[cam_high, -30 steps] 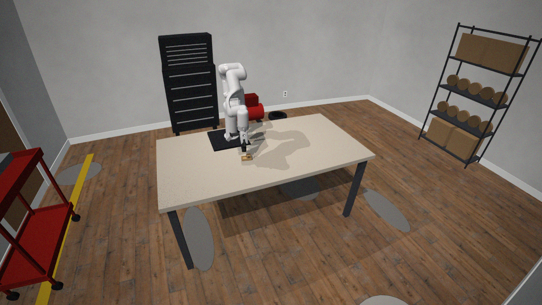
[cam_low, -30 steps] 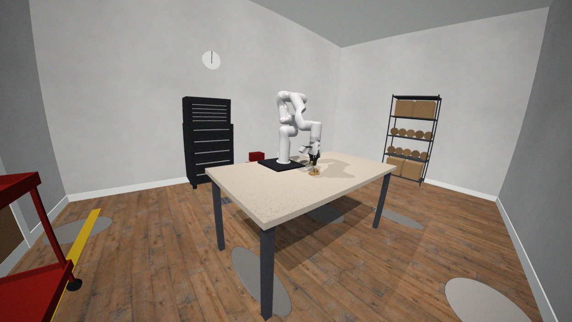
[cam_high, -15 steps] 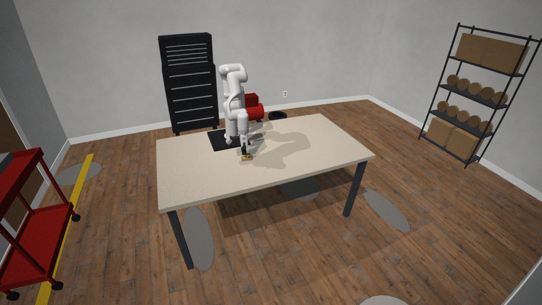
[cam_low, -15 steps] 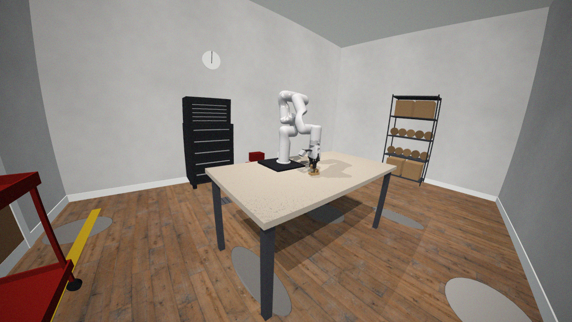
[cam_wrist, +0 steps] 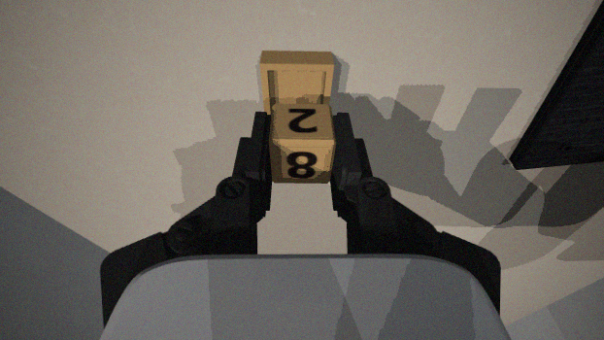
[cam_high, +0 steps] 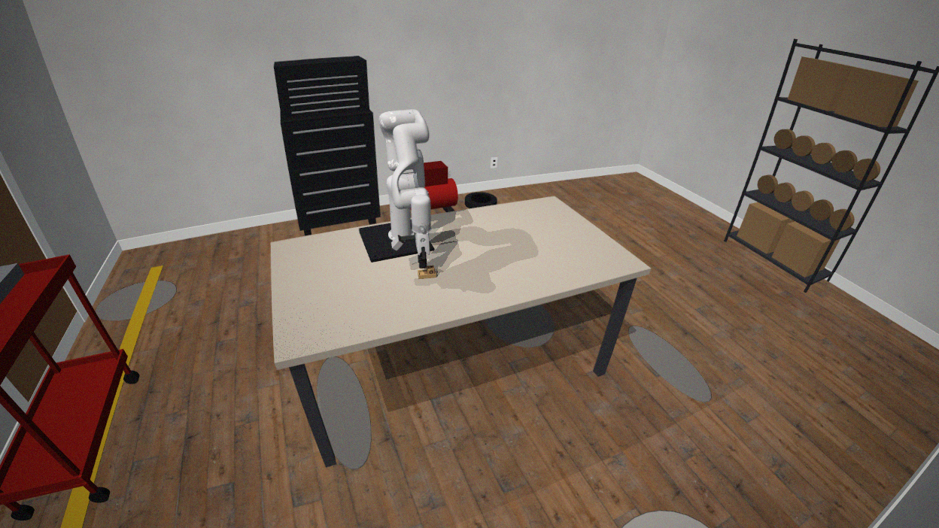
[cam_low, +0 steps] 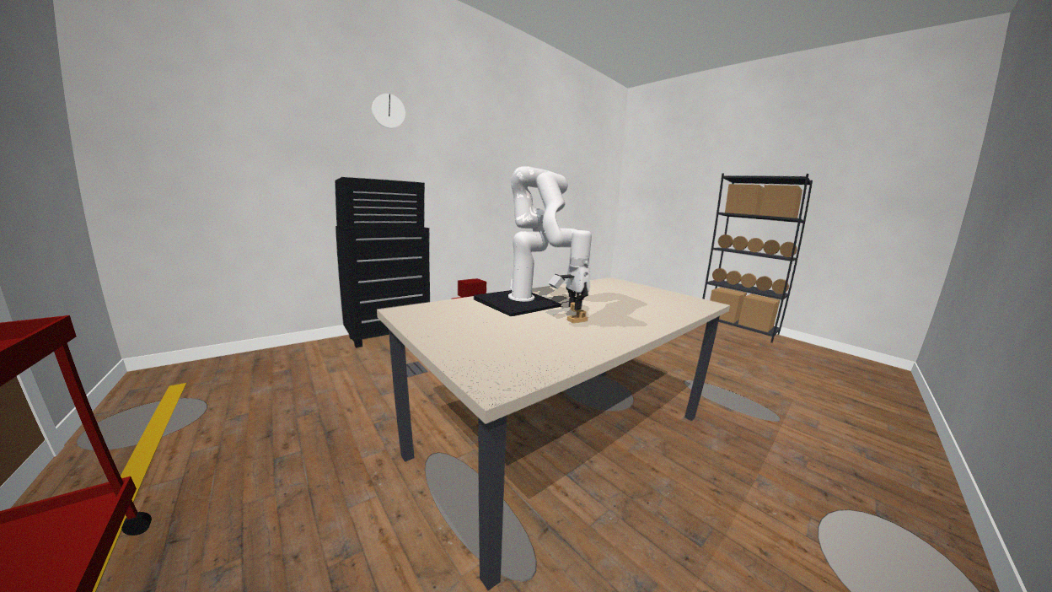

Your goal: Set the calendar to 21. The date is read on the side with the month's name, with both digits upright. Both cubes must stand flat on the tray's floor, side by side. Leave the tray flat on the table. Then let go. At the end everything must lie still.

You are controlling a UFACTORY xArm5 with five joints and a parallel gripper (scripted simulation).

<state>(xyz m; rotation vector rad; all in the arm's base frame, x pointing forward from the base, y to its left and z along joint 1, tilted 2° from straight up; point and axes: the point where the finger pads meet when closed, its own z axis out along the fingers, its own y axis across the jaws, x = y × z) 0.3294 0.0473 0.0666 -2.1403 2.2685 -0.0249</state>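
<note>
The wooden digit cube is 1 cm below my hand. Round my hand: wooden tray 2 cm to the left, 7 cm below.
</note>
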